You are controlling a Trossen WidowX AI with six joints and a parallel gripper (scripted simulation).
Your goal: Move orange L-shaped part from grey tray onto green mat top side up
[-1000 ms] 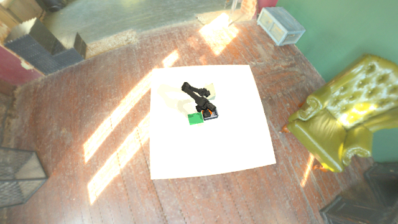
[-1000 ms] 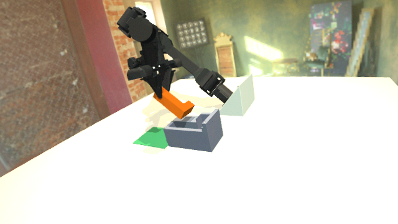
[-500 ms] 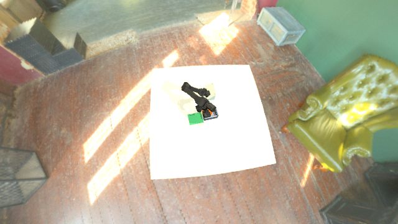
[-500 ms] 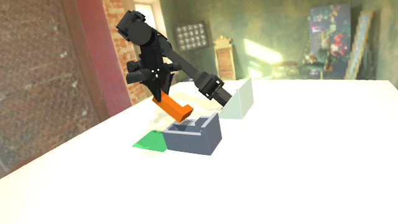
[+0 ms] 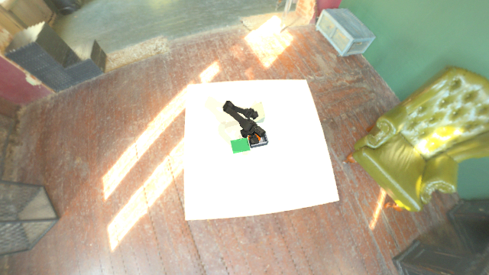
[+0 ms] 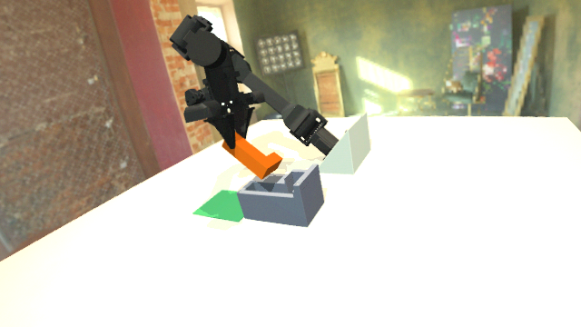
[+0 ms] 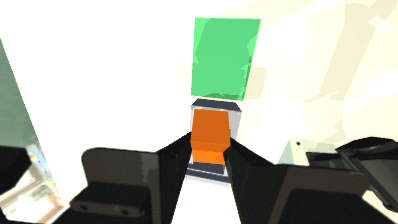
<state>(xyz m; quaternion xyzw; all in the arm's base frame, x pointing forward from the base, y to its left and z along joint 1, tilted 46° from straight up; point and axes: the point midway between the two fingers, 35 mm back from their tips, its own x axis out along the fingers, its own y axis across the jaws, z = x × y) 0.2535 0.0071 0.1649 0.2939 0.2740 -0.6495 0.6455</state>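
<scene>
Right now my gripper tip is 10 mm past the orange L-shaped part, 30 mm to the right of it and 30 mm above it. Round my gripper tip: green mat 10 mm behind, 90 mm to the right, 160 mm below.
</scene>
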